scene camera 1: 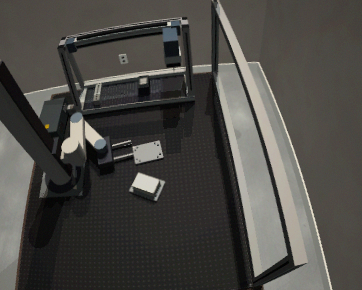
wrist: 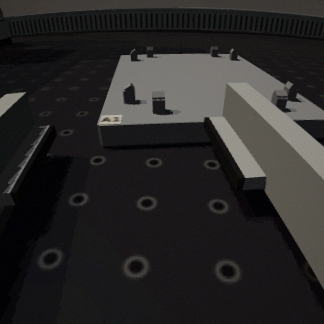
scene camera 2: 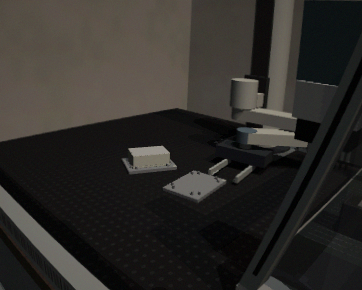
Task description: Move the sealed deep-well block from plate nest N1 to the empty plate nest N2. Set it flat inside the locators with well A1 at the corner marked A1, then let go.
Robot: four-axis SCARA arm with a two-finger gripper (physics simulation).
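Frame: origin at the arm's base, x ahead, y left, z up, level; centimetres.
Seen in the pictures: gripper, fingertip midpoint: [scene camera 1: 132, 148] [wrist: 128, 107] [scene camera 2: 222, 176]; arm's base, origin of the base link: [scene camera 1: 63, 175] [scene camera 2: 260, 146].
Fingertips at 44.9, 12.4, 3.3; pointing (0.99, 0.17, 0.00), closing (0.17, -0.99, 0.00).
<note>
Offsets run from my fingertips to a thing's middle, as dx, dy, dz. "spot": to the spot under its first point. Level surfaces: height alone.
The sealed deep-well block @(+8.0, -25.1, +1.3) [scene camera 1: 146, 183] [scene camera 2: 149, 156], pale and box-shaped, sits on plate nest N1 [scene camera 1: 156, 197] [scene camera 2: 150, 169]. The empty plate nest N2 @(+8.9, -3.3, -0.9) [scene camera 1: 148, 152] [scene camera 2: 194, 185] [wrist: 175, 80] is a flat grey plate with small dark locators near its corners. Its A1 label @(spot: +0.5, +1.0, -0.8) [wrist: 111, 119] is at the near left corner in the wrist view. My gripper [scene camera 1: 131, 149] [scene camera 2: 223, 176] [wrist: 128, 107] is shut with nothing between its two long fingers, which still stand a wide gap apart. The fingers point at N2's near edge, and the block is off to one side, apart from them.
A gantry frame [scene camera 1: 187, 60] stands at the back in scene camera 1, with a small block @(spot: +8.9, +43.6, +10.0) [scene camera 1: 144, 82] on its deck. A dark box @(spot: -53.2, +27.4, +9.5) [scene camera 1: 54, 114] stands behind the arm's base. A long pale beam [scene camera 1: 260, 125] runs along the right side. The mat @(dz -2.0) [scene camera 1: 125, 240] is dark and dotted.
</note>
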